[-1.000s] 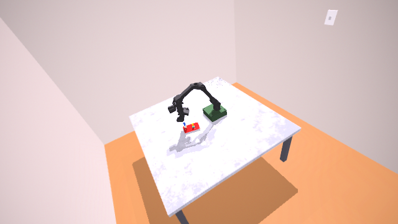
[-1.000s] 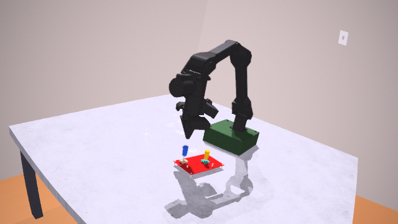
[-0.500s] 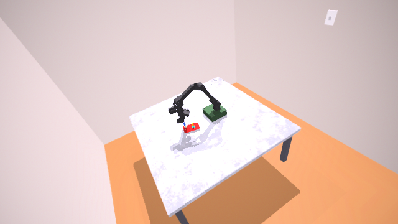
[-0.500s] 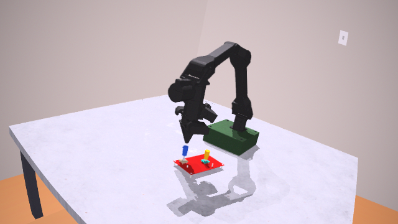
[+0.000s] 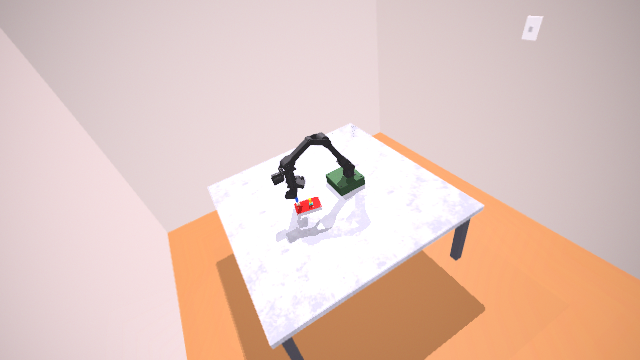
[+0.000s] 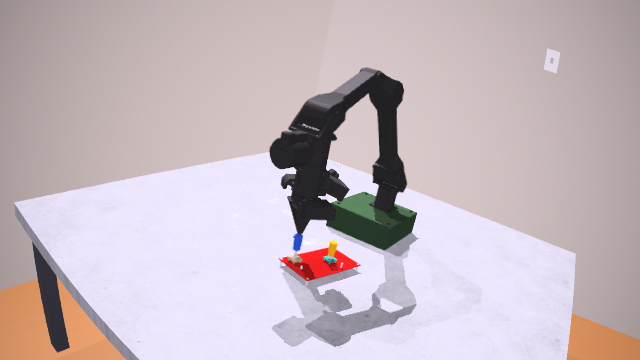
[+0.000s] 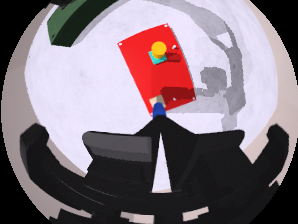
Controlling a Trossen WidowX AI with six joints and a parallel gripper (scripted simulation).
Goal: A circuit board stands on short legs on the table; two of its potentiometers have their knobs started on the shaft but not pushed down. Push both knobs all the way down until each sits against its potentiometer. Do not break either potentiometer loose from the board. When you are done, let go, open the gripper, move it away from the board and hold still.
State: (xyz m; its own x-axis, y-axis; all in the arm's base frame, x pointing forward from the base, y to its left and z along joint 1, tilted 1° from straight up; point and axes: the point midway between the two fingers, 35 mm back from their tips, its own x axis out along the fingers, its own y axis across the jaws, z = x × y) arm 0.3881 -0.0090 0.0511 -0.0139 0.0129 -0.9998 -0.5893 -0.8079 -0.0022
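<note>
The blue knob lies 20 mm below my gripper tip. The rest, counted from my gripper tip: orange knob (70 mm behind, 50 mm to the left, 40 mm below).
</note>
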